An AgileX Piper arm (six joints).
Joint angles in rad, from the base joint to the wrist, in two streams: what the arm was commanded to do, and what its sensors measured. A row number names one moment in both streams.
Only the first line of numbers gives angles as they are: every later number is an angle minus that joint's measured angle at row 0.
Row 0, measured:
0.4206 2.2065 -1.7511 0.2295 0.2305 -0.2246
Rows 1 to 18, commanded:
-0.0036 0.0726 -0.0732 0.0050 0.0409 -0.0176
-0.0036 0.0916 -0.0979 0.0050 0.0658 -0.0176
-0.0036 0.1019 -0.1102 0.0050 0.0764 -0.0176
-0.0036 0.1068 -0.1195 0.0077 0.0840 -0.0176
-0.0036 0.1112 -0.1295 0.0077 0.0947 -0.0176
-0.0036 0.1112 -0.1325 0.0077 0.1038 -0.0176
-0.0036 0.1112 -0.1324 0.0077 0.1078 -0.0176
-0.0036 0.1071 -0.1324 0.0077 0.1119 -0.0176
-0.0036 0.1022 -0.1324 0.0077 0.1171 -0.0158
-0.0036 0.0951 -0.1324 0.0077 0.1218 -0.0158
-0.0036 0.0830 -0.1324 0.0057 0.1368 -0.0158
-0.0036 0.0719 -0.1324 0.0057 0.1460 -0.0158
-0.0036 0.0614 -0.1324 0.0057 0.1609 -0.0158
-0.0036 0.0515 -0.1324 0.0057 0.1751 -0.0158
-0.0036 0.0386 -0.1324 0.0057 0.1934 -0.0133
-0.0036 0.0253 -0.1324 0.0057 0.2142 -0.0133
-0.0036 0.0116 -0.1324 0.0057 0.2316 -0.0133
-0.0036 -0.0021 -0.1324 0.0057 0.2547 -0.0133
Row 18, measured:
0.0000 0.0607 -0.1289 0.0081 0.1866 -0.0134
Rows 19 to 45, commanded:
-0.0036 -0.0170 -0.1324 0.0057 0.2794 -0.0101
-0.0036 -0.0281 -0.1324 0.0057 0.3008 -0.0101
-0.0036 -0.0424 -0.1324 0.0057 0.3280 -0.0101
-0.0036 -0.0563 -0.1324 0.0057 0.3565 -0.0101
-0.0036 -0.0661 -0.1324 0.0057 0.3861 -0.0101
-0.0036 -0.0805 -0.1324 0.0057 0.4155 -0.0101
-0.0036 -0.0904 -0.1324 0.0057 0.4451 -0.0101
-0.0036 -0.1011 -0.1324 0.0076 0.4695 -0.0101
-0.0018 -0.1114 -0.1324 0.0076 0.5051 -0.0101
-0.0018 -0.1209 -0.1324 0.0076 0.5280 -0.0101
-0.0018 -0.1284 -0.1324 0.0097 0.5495 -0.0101
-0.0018 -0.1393 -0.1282 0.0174 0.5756 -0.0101
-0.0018 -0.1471 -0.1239 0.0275 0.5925 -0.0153
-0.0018 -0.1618 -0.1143 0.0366 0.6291 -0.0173
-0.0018 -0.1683 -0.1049 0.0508 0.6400 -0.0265
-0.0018 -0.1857 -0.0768 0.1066 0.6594 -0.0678
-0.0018 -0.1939 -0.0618 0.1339 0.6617 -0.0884
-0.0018 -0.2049 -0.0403 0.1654 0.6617 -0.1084
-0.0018 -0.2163 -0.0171 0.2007 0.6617 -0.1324
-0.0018 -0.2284 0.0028 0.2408 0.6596 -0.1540
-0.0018 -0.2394 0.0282 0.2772 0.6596 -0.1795
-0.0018 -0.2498 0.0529 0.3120 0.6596 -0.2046
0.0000 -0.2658 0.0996 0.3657 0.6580 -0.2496
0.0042 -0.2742 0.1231 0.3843 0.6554 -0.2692
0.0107 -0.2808 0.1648 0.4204 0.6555 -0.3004
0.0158 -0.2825 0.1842 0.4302 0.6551 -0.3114
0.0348 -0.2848 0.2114 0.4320 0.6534 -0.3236
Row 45, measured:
0.0039 -0.2636 0.1348 0.3797 0.6606 -0.2577
